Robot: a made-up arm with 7 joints.
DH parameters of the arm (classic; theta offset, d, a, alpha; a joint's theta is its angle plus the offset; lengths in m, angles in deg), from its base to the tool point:
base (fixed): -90 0.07 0 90
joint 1: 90 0.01 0.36 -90
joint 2: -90 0.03 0.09 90
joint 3: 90 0.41 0.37 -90
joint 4: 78.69 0 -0.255 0
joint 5: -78.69 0.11 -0.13 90
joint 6: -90 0.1 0.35 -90
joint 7: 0 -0.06 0.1 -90
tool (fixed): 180 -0.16 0 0
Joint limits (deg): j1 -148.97..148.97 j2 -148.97..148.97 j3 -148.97..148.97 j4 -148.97..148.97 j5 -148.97..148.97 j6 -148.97..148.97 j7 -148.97..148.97
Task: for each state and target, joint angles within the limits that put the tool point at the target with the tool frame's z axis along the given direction. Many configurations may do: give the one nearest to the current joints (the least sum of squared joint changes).
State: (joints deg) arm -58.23 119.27 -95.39 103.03 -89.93 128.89 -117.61
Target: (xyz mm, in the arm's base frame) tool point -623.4 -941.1 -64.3 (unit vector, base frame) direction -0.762 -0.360 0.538
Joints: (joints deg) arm -85.55 81.75 -133.88 93.14 -130.38 148.97 -123.17
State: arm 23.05 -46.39 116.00 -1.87 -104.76 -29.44 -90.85
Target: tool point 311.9 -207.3 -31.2 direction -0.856 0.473 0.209
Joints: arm 40.32 -41.76 107.73 36.61 -70.31 -82.10 -56.54
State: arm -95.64 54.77 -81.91 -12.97 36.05 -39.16 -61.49
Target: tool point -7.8 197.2 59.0 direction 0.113 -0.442 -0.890
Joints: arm -112.29 19.66 -84.36 -47.98 4.27 -34.27 -53.80
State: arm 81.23 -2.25 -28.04 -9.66 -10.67 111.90 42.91
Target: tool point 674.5 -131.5 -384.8 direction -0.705 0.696 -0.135
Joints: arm 59.12 -27.88 -12.03 -30.44 -20.54 134.11 22.78
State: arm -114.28 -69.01 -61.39 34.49 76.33 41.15 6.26
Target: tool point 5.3 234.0 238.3 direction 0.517 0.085 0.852
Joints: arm -130.07 -54.64 -58.75 67.37 110.45 51.51 40.75
